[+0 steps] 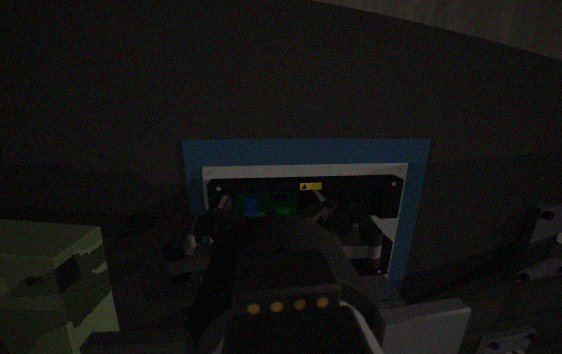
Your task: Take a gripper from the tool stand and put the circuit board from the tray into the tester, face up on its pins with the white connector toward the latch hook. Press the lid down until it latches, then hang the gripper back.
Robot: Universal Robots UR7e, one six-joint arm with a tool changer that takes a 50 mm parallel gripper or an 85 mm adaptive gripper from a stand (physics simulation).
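Places are measured from the arm's base along level axes (x ahead, y left, z up), in metres.
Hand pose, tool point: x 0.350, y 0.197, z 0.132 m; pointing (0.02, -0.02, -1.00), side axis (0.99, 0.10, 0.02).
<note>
Things, the pixels of their top centre, and the offset from my tool point. "pt": a spot on its surface instead.
- circuit board, a spot on its surface: (290,206) pt dx +0.027, dy -0.013, dz -0.186 m
- tester, a spot on its surface: (357,189) pt dx +0.105, dy +0.010, dz -0.188 m
- grey block, a spot on its surface: (422,327) pt dx +0.042, dy +0.020, dz -0.011 m
My gripper (271,198) is the adaptive one, seen from behind in dim light. Its two fingers are open and stand apart to the left and right of the circuit board (290,206). The green board, with a blue part on it, shows between and beyond the fingertips, within the black fixture that looks like the tester (357,189). This fixture has a yellow warning label and a pale border. The gripper body hides the board's near side and much of the fixture. The white connector, the pins and the latch hook cannot be made out.
A blue border (305,151) surrounds the fixture. A translucent yellow-green box (30,240) stands at the lower left. A grey block (422,327) is at the lower right, and dark grey bracket-like parts (547,227) are at the right edge.
</note>
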